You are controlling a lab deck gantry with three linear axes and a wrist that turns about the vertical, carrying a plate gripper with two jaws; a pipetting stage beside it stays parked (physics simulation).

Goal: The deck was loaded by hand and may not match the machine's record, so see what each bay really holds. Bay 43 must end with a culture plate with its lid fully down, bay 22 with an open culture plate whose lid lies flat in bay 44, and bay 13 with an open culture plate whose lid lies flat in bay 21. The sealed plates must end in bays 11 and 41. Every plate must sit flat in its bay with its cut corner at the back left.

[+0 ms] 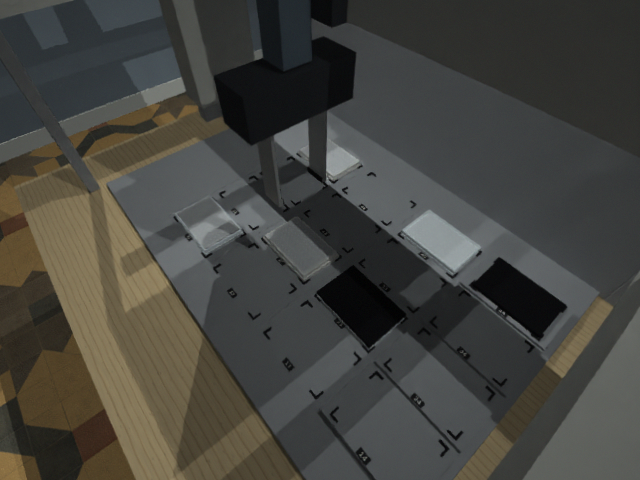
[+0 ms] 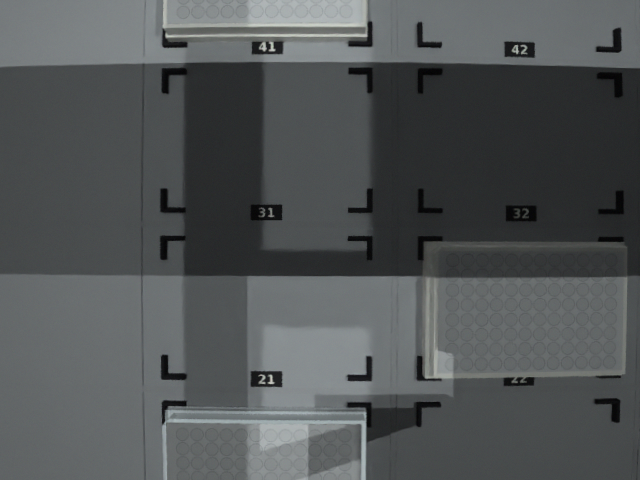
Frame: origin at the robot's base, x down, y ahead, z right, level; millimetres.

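Seen in the pictures: gripper, fingertip midpoint: (image 1: 296,187); robot's base, origin of the base link: (image 1: 176,218).
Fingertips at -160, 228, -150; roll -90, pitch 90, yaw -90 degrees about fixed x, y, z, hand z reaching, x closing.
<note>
Offsets run from my fingertips to a thing's top centre, as dx, dy, dz. "*": to the spot under its first point. Level surfaces: height alone.
My gripper (image 1: 301,191) is open, with nothing between its jaws, above the deck near bay 31. A pale plate @[+145, -164, -214] (image 1: 330,160) (image 2: 268,11) is in bay 41. A clear-rimmed plate @[+145, -164, +107] (image 1: 207,224) (image 2: 263,454) is in bay 11. A greyish covered plate @[+145, +0, +0] (image 1: 298,248) (image 2: 529,310) lies in bay 22. A pale bluish plate @[+143, +164, -214] (image 1: 440,240) lies in bay 43. Black plate-shaped pieces lie in bay 23 @[* +143, +169, +5] (image 1: 360,306) and bay 44 @[* +137, +331, -207] (image 1: 518,297); I cannot tell whether they have lids. No plate shows in bays 13 or 21. Cut corners are too small to tell.
The grey deck @[dx +160] (image 1: 170,180) has black corner marks and numbered labels, with a wooden border (image 1: 77,268) around it. Thin raised lines edge bays 14, 24 and 34. A grey post (image 1: 206,51) stands behind the deck's far left. Broad shadows cross the deck.
</note>
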